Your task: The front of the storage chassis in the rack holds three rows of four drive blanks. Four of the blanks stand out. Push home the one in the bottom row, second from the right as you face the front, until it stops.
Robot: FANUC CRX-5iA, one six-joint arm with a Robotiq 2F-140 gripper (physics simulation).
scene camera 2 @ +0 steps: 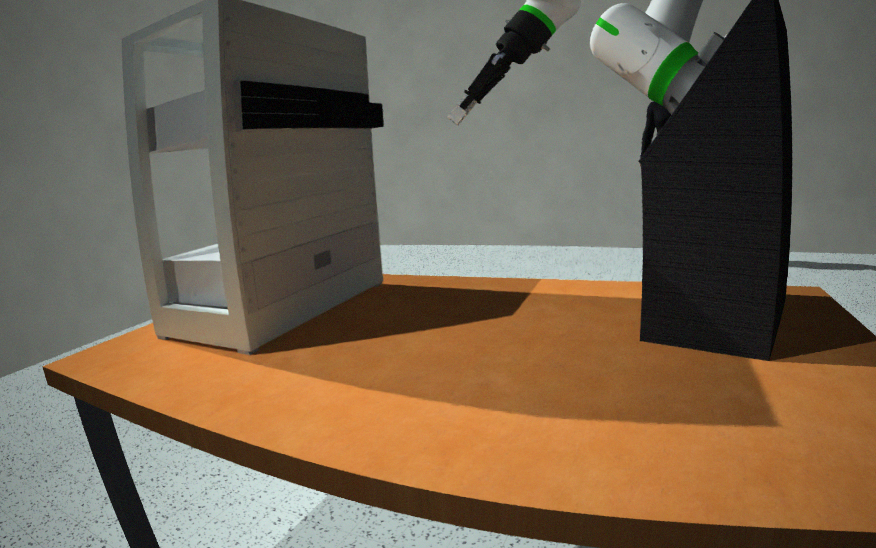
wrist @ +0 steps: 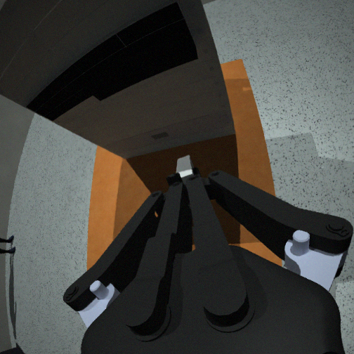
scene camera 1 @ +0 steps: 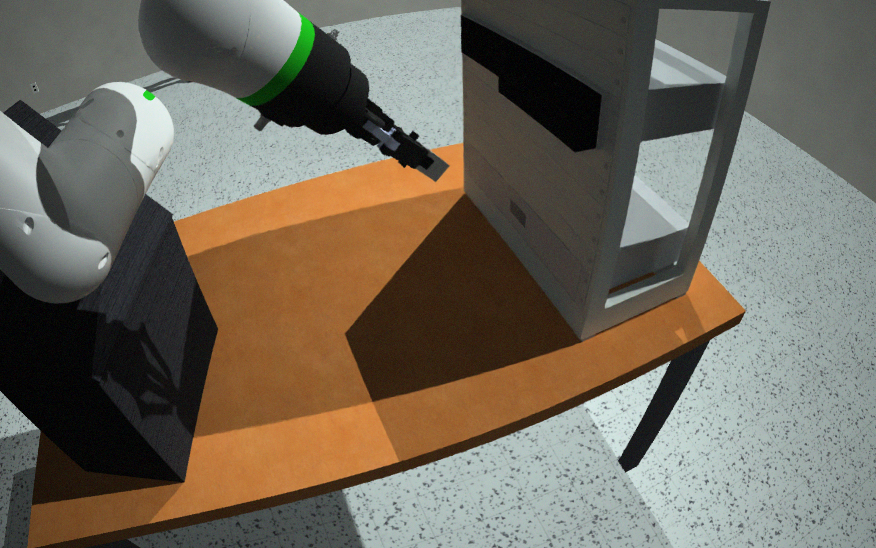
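Pixels of known places: gripper, fingertip midpoint: (scene camera 2: 452, 121) (scene camera 1: 439, 170); arm's base, link origin: (scene camera 2: 708, 101).
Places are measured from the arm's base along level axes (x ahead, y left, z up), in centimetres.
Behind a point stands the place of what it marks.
The chassis front (scene camera 1: 549, 96) @[x 70.8, y -0.2, z 4.8 cm] (scene camera 2: 290, 106) @[x 71.8, y 23.3, z 3.6 cm] (wrist: 145, 57) is a black band across the upper rack. Its lower edge has a step in scene camera 1 and in the wrist view. In scene camera 2 a black block (scene camera 2: 375, 115) @[x 71.0, y -3.5, z 2.0 cm] juts out low at the band's far end. The blanks are too dark to tell apart, so I cannot tell which one this is or how far the bottom-row blank stands out. My gripper (scene camera 1: 436, 168) @[x 53.0, y -5.8, z -1.2 cm] (scene camera 2: 458, 114) @[x 53.0, y -5.8, z -1.2 cm] (wrist: 186, 166) is shut and empty. It hangs in front of the rack, apart from it, with its fingertips pointing down and toward it.
The light grey rack (scene camera 1: 594, 284) @[x 77.1, y -10.0, z -24.4 cm] (scene camera 2: 235, 284) @[x 72.7, y 40.2, z -26.4 cm] (wrist: 220, 95) stands on the orange table (scene camera 1: 277, 336) @[x 24.5, y 8.5, z -39.1 cm] (scene camera 2: 516, 387) @[x 25.9, y 35.1, z -39.1 cm] (wrist: 102, 200). Its side is an open frame with shelf units inside. The dark robot pedestal (scene camera 1: 148, 310) @[x 7.7, y -3.0, z -15.3 cm] (scene camera 2: 710, 226) @[x 0.9, y 16.6, z -19.7 cm] stands at the opposite end of the table.
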